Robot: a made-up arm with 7 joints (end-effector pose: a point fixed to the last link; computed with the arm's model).
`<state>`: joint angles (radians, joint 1 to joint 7).
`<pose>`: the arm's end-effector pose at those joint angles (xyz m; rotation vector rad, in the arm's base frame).
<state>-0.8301 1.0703 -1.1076 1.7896 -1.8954 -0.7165 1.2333</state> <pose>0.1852 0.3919 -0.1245 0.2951 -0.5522 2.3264</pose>
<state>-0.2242 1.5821 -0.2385 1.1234 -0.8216 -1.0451 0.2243</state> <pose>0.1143 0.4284 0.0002 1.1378 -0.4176 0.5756</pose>
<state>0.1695 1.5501 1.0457 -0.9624 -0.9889 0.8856 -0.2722</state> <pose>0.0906 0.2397 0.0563 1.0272 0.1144 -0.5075</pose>
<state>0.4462 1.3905 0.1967 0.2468 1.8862 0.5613 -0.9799</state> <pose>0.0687 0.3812 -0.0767 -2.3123 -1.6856 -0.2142</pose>
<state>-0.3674 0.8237 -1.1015 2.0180 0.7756 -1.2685 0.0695</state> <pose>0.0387 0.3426 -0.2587 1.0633 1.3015 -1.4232</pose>
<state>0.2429 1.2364 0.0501 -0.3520 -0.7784 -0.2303 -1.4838</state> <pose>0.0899 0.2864 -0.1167 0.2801 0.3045 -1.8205</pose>
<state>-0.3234 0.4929 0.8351 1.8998 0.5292 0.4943 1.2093</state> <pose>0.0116 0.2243 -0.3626 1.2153 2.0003 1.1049</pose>
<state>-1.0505 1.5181 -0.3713 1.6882 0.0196 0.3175 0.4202</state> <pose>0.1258 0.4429 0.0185 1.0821 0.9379 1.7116</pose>
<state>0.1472 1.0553 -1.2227 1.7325 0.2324 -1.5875 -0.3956</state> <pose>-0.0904 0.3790 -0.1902 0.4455 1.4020 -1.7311</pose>
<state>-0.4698 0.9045 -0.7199 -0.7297 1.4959 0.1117 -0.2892</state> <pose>0.1542 0.1365 -0.1556 2.1012 -0.9407 -0.4528</pose>
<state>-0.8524 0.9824 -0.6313 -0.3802 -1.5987 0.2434 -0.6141</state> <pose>0.2505 0.1481 -0.0999 -0.4730 0.1490 -1.5846</pose>
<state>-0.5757 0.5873 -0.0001 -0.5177 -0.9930 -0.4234 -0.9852</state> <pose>0.2118 0.1535 -0.1172 0.0392 -1.2620 -1.3634</pose>
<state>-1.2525 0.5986 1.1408 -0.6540 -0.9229 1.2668 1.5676</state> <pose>0.2174 0.2202 0.0203 -0.8875 -0.3854 1.3720</pose>
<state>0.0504 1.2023 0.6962 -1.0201 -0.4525 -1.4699 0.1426</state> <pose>0.0363 0.2341 -0.0195 0.3402 -2.1994 -1.0908</pose>
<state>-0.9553 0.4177 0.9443 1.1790 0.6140 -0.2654 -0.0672</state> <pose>0.3129 0.2186 -0.2267 0.2260 0.2202 0.4121</pose>
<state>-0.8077 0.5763 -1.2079 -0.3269 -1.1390 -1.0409 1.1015</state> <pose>0.2075 0.0465 -0.1876 -1.0521 0.0487 -0.0143</pose>
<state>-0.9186 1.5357 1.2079 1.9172 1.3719 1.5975 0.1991</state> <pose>0.0865 0.4176 -0.0182 0.0656 2.3041 1.5762</pose>
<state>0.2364 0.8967 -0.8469 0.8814 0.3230 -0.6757 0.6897</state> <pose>-0.0899 0.2941 -0.2909 1.0883 0.6150 -0.5951</pose>
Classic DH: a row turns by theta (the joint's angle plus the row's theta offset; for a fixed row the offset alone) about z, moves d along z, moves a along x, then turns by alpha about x. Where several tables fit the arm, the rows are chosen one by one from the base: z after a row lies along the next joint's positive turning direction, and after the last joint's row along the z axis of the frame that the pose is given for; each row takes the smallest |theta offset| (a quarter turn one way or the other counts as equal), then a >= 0, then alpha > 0; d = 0 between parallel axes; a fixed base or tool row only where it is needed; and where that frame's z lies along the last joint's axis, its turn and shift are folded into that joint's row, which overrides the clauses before.
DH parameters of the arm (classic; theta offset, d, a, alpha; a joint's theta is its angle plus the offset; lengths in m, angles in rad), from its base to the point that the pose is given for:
base (fixed): -0.071 0 0 -1.3004
joint 1: -1.3111 0.0488 -0.0183 -1.5708
joint 2: 1.2915 0.0006 -0.009 1.5708
joint 3: 1.5708 -0.2756 0.0234 -1.5708
joint 4: 1.5708 0.001 0.0069 1.5708
joint 5: 0 0.1092 0.0003 -1.5708
joint 6: -1.5708 0 0.0279 1.5708
joint 7: 0 -0.0001 0 0

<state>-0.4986 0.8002 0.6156 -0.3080 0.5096 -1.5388 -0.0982</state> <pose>0.1654 0.2424 -0.0839 1.7032 -1.8334 -0.5017</pose>
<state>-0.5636 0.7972 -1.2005 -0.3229 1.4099 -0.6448 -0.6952</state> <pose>0.1342 0.1088 -0.2441 -2.1662 0.9052 2.0662</pose>
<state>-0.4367 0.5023 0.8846 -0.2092 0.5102 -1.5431 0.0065</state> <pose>0.1466 0.2365 -0.1463 1.4822 -1.6872 0.0142</pose>
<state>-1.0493 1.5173 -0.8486 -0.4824 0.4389 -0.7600 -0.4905</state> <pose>0.1993 0.2087 -0.0056 2.0334 -0.8015 -1.6362</pose>
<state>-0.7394 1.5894 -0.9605 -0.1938 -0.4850 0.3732 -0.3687</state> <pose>0.1947 0.2884 -0.0639 1.0874 0.7996 -0.7089</pose>
